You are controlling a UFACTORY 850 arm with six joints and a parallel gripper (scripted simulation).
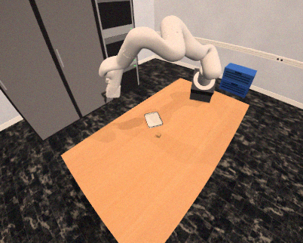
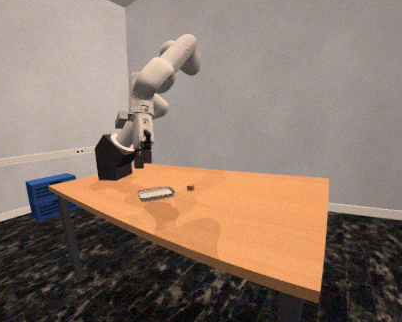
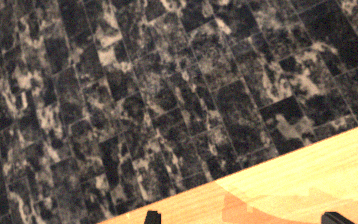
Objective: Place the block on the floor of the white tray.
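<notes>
The block lies 14 cm behind my hand, 38 cm to the left of it and 21 cm below it. The rest, counted from my hand: white tray: 23 cm behind, 22 cm to the left, 21 cm below.
</notes>
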